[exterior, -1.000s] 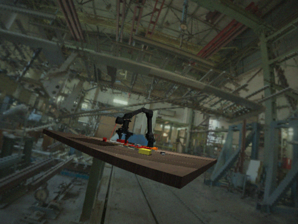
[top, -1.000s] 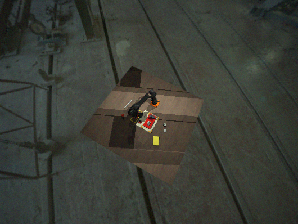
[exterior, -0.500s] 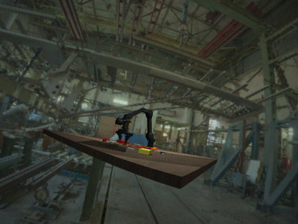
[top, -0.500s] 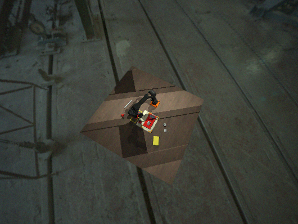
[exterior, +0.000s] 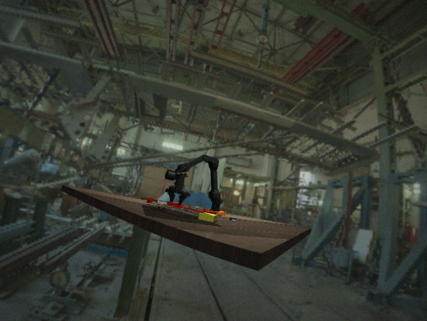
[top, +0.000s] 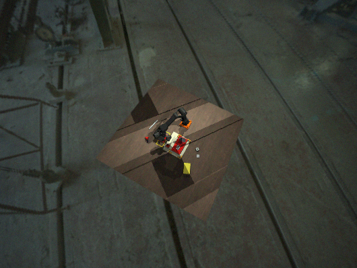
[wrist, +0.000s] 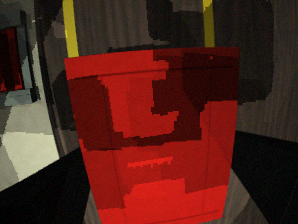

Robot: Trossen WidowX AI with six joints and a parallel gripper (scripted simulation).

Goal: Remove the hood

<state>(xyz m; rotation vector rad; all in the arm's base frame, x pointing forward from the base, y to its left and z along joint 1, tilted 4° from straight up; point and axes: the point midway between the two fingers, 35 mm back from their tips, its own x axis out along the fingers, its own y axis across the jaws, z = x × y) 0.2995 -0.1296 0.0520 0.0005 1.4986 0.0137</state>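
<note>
The grey mount is 90 mm to the left of my gripper tip, 50 mm ahead of it and 20 mm above it. Also, from my gripper tip: yellow block (390 mm to the left, 170 mm ahead); white rod (190 mm to the right, 90 mm behind, 10 mm below); red hood (10 mm above).
</note>
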